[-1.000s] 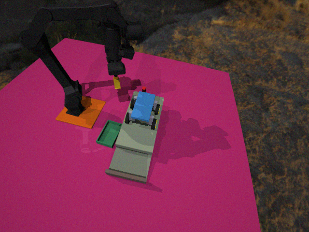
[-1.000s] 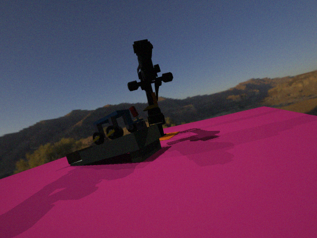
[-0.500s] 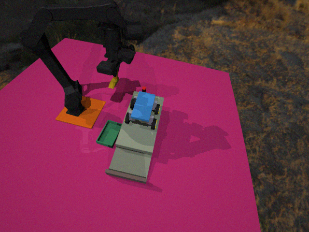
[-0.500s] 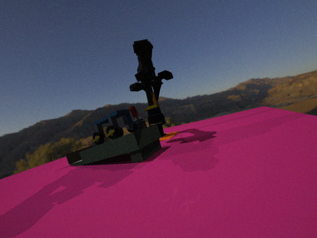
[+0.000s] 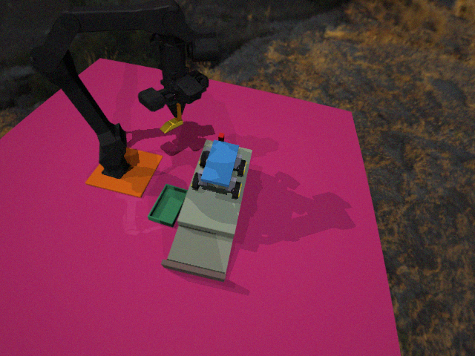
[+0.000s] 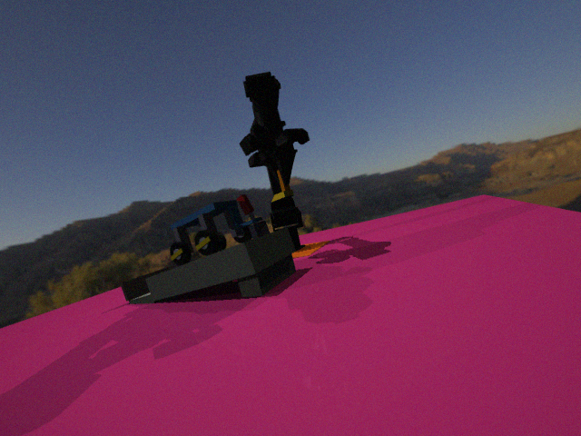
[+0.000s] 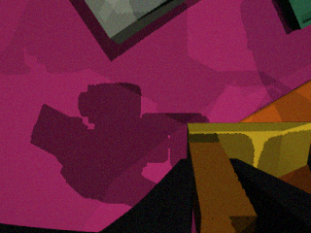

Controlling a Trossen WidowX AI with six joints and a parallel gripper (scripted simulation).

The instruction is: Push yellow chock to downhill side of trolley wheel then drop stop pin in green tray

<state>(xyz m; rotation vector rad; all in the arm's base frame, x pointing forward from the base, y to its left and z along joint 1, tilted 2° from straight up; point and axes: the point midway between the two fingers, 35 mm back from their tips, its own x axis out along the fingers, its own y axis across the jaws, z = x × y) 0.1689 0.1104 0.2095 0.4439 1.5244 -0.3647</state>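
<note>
My gripper tip is 20 mm to the left of the chock, 10 mm past it and 10 mm above it. Round my gripper tip: blue trolley 160 mm ahead, 100 mm to the right, 60 mm below; stop pin 140 mm ahead, 50 mm below, 10 mm to the right; grey ramp 160 mm ahead, 130 mm below, 110 mm to the right.
</note>
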